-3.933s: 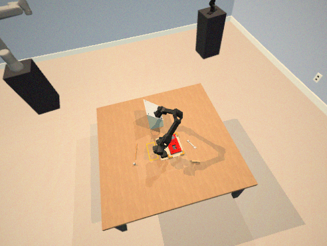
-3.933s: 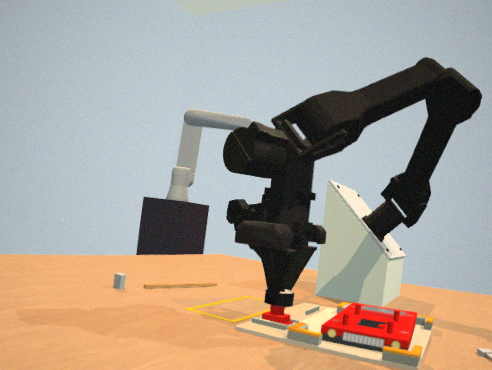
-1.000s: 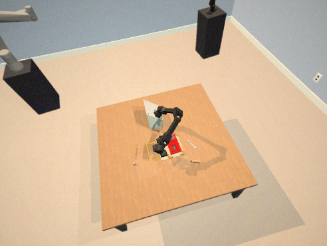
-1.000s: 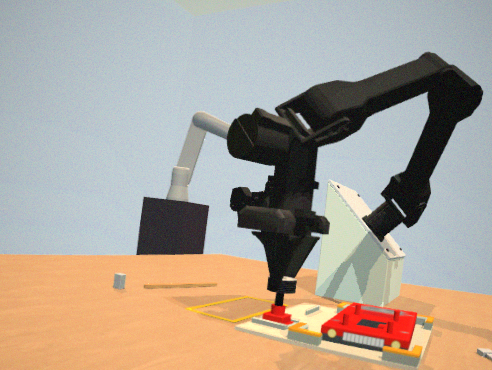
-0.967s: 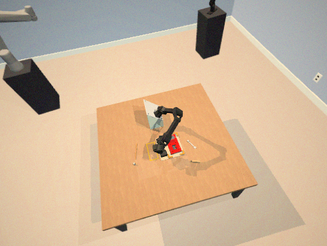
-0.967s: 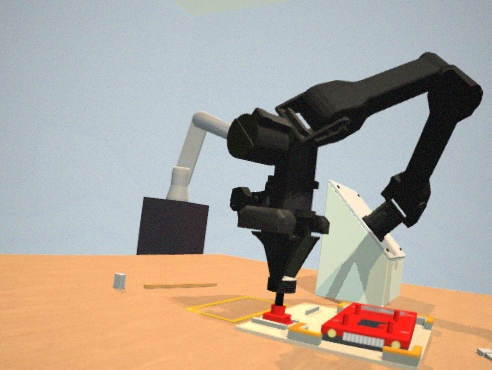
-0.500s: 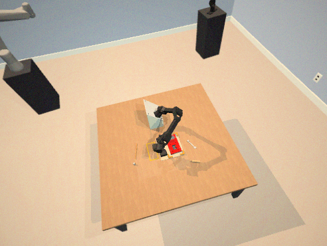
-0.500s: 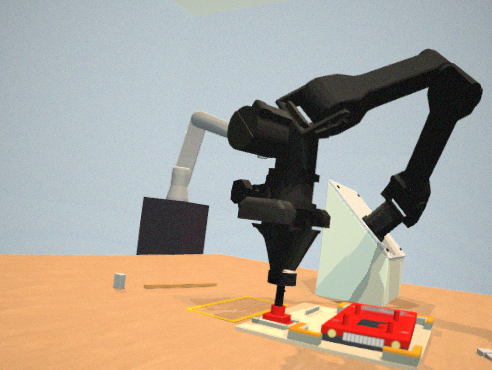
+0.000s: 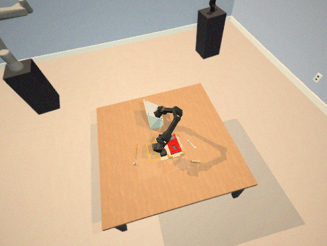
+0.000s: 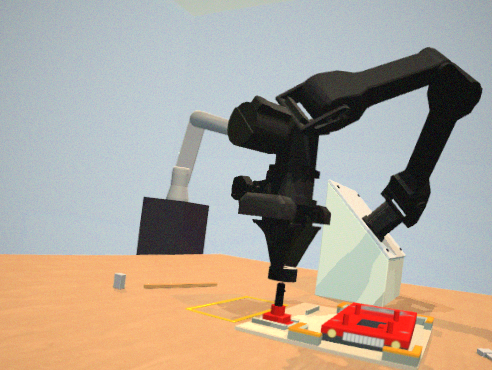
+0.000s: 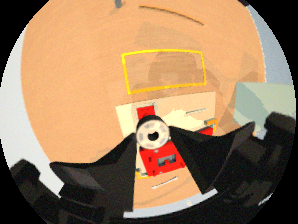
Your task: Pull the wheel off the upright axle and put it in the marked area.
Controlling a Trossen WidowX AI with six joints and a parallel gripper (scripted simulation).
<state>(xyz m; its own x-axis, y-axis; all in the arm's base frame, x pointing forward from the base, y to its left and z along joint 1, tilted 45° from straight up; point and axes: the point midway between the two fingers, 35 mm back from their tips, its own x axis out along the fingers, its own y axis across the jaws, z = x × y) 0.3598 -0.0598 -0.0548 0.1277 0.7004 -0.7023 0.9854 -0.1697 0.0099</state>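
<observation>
The pale plate is 10 cm to the left of my gripper tip, 6 cm below it and 5 cm behind it. Also, from my gripper tip: thin wooden stick: 23 cm to the right, 13 cm behind, 7 cm below; black wheel: right at my gripper tip.
</observation>
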